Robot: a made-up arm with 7 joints.
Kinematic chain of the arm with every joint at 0, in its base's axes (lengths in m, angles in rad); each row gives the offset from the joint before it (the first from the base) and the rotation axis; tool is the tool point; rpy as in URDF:
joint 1: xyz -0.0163 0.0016 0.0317 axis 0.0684 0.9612 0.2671
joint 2: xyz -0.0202 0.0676 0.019 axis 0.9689 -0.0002 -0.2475
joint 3: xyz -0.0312 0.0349 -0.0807 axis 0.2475 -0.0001 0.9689
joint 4: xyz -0.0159 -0.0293 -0.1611 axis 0.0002 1 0
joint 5: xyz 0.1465 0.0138 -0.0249 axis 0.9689 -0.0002 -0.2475
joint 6: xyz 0.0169 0.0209 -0.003 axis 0.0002 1 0
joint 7: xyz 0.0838 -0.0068 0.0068 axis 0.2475 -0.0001 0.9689
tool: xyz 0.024 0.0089 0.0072 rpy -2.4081 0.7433 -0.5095
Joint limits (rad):
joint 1: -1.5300..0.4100
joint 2: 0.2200..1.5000
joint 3: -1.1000..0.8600
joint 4: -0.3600..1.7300
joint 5: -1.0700..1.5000
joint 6: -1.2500..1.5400
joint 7: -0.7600..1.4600
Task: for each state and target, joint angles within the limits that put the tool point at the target. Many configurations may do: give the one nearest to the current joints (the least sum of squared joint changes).
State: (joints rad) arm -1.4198 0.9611 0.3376 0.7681 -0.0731 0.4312 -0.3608
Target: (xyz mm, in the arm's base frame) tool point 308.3 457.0 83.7
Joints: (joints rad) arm -1.1331 1.0372 0.4430 0.9609 -0.0738 0.5137 -0.3454
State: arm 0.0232 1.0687 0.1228 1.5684 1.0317 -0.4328 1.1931
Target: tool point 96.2 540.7 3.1
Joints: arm -0.1910 1.4534 0.2626 1.5172 0.9538 -0.2211 1.0968
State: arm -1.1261 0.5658 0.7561 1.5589 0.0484 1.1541 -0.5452
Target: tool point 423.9 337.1 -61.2
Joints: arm -1.4053 0.6676 0.8008 1.3892 0.0724 0.7286 -0.5016
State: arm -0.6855 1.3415 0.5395 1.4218 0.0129 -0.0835 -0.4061
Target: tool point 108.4 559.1 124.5
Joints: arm -0.5789 1.4847 0.6134 1.4949 -0.0529 -0.2268 -0.3901
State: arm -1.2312 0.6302 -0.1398 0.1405 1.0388 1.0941 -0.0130
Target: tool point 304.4 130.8 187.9
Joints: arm -1.3342 0.6206 -0.1783 -0.0110 1.0797 1.0638 0.0006
